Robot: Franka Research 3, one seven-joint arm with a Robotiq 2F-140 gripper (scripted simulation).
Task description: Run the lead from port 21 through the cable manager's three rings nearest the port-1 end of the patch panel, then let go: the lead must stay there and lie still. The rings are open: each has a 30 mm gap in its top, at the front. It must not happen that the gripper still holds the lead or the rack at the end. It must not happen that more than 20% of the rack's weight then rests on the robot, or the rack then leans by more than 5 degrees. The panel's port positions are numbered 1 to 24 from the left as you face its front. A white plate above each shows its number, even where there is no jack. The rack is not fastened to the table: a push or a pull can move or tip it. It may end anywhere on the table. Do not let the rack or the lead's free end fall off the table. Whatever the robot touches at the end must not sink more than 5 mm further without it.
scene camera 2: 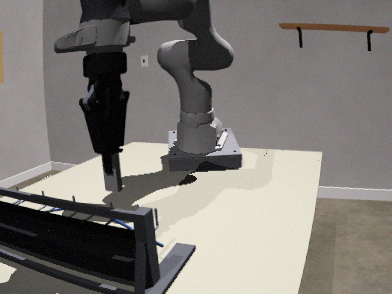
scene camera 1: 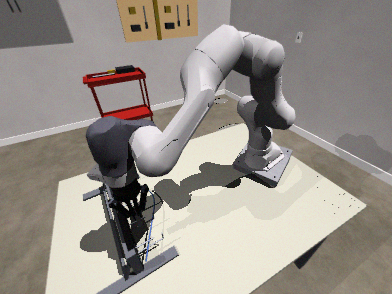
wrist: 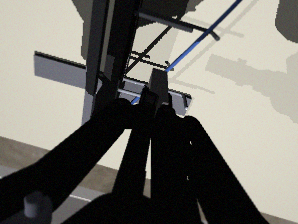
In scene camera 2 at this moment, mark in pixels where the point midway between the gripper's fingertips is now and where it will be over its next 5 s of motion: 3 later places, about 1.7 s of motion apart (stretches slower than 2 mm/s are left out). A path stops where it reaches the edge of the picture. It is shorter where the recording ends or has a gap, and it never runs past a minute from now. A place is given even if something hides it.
My gripper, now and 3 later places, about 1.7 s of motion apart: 114, 190; 62, 180; 66, 205; 67, 212
